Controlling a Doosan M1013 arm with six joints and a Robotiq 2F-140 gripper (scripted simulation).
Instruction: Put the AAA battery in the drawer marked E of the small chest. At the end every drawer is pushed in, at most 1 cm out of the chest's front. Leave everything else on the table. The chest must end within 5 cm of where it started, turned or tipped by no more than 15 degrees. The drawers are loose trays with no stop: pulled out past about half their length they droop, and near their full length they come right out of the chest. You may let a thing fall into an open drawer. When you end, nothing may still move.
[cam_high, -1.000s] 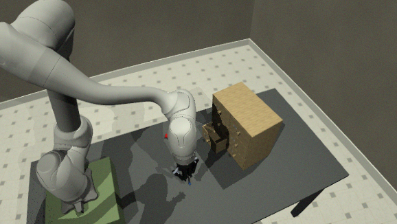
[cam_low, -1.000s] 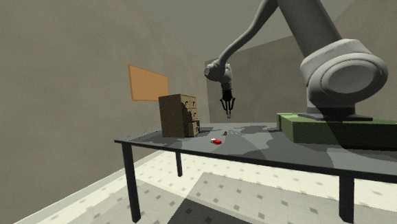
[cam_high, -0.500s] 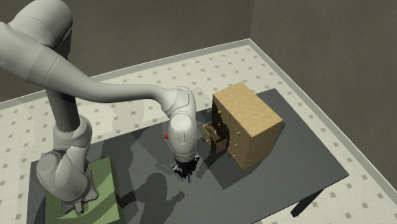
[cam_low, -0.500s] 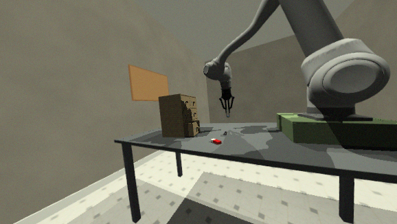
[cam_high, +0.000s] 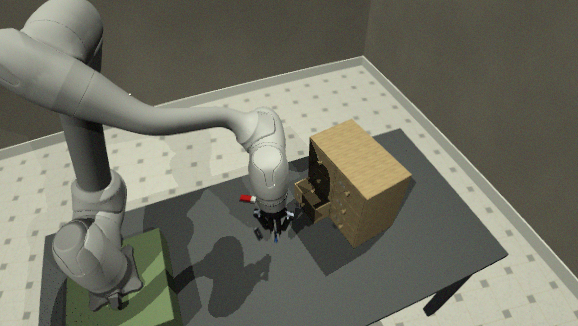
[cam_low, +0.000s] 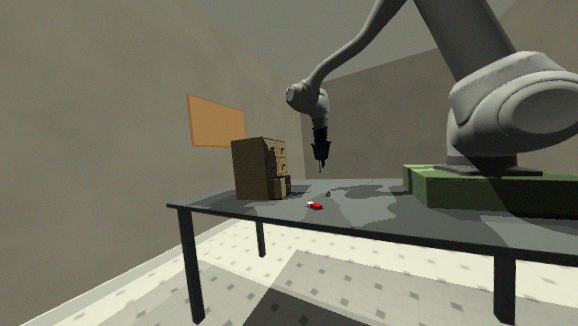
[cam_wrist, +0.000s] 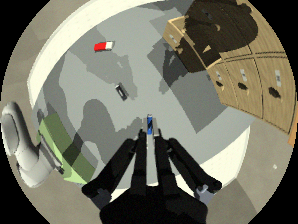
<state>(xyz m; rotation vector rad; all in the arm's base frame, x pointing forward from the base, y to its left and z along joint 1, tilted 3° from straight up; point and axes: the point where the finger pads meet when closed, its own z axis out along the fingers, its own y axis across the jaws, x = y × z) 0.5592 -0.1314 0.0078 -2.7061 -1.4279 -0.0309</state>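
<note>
Now: hand 130 mm above the dark cylinder, 100 mm to the right of it and 30 mm past it. Round my hand: AAA battery 30 mm below; red-and-white object 260 mm to the left, 130 mm below, 10 mm ahead.
</note>
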